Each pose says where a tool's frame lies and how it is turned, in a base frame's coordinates. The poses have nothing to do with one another.
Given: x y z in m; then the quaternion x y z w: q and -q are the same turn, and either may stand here.
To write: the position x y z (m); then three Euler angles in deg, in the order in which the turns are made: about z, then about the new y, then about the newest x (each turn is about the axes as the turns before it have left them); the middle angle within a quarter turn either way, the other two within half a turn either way. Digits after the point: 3 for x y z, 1 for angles.
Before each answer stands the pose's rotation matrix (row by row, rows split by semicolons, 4 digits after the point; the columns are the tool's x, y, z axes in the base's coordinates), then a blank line. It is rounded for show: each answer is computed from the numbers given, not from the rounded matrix.
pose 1, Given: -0.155 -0.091 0.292 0.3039 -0.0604 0.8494 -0.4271
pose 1, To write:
-0.4504 0.6889 0.5679; -0.7623 -0.6278 0.1570; 0.4647 -0.3622 0.8080

-0.155 -0.091 0.292 -120.6 -27.7 -24.1
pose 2, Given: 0.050 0.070 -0.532 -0.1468 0.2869 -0.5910 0.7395
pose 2, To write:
0.1368 0.7899 0.5978; -0.9583 0.2583 -0.1220; -0.2508 -0.5562 0.7923

0.050 0.070 -0.532 -81.9 14.5 -35.1
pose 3, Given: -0.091 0.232 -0.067 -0.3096 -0.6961 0.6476 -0.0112
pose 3, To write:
-0.8080 0.4456 -0.3854; 0.4166 -0.0306 -0.9086; -0.4166 -0.8947 -0.1609

-0.091 0.232 -0.067 152.7 24.6 -100.2
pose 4, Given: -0.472 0.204 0.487 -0.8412 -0.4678 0.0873 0.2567
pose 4, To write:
0.5471 0.7422 -0.3871; 0.8319 -0.4305 0.3502; 0.0933 -0.5136 -0.8530

-0.472 0.204 0.487 56.7 -5.4 -148.9
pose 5, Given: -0.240 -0.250 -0.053 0.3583 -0.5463 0.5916 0.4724
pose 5, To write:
-0.2969 -0.9504 -0.0922; 0.1675 0.0432 -0.9849; 0.9401 -0.3079 0.1463

-0.240 -0.250 -0.053 150.6 -70.1 -64.6
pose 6, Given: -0.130 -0.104 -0.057 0.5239 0.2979 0.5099 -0.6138
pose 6, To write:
0.3025 0.9381 0.1686; -0.3138 -0.0690 0.9470; 0.9000 -0.3394 0.2735

-0.130 -0.104 -0.057 -46.1 -64.2 -51.1
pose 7, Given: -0.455 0.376 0.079 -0.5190 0.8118 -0.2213 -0.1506
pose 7, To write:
-0.4159 -0.9093 -0.0148; -0.7760 0.3634 -0.5156; 0.4742 -0.2030 -0.8567

-0.455 0.376 0.079 -118.2 -28.3 -166.7
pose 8, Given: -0.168 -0.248 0.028 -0.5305 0.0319 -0.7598 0.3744
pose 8, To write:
-0.1567 0.5351 0.8301; -0.6028 -0.7176 0.3488; 0.7823 -0.4457 0.4351

-0.168 -0.248 0.028 -104.6 -51.5 -45.7
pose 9, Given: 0.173 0.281 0.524 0.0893 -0.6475 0.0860 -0.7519
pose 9, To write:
0.1467 0.0137 0.9891; -0.2450 0.9693 0.0229; -0.9584 -0.2457 0.1455

0.173 0.281 0.524 -59.1 73.4 -59.4
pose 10, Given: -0.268 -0.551 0.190 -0.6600 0.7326 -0.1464 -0.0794
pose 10, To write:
-0.1162 -0.9902 0.0769; -0.9437 0.0860 -0.3193; 0.3096 -0.1097 -0.9445

-0.268 -0.551 0.190 -97.0 -18.0 -173.4
